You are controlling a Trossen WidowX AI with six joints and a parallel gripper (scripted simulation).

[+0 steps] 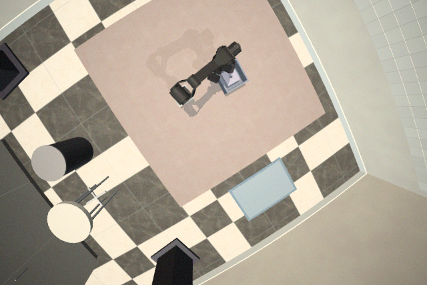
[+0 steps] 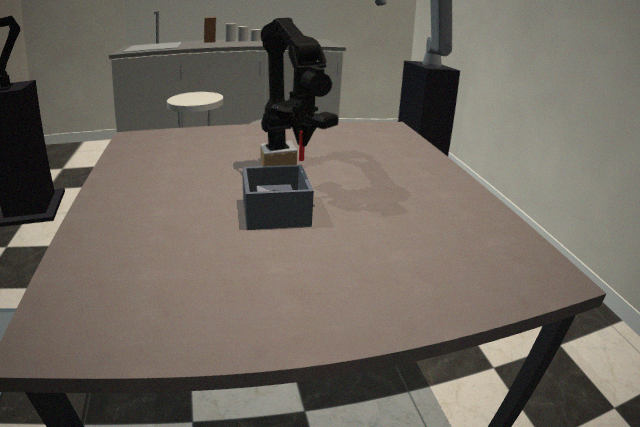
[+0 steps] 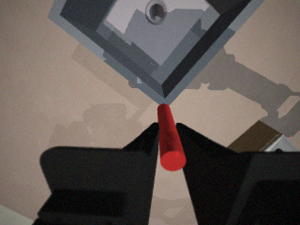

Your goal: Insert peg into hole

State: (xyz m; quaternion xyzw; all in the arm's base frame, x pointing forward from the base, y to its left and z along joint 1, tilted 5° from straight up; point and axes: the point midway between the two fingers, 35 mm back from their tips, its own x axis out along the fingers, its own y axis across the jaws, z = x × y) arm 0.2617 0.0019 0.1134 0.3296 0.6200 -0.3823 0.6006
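The light grey plate lies 60 mm ahead of my hand, 90 mm to the right of it and 140 mm below it. Round my hand: red peg: 40 mm below; then grey-blue box: 60 mm ahead, 90 mm to the right, 160 mm below.
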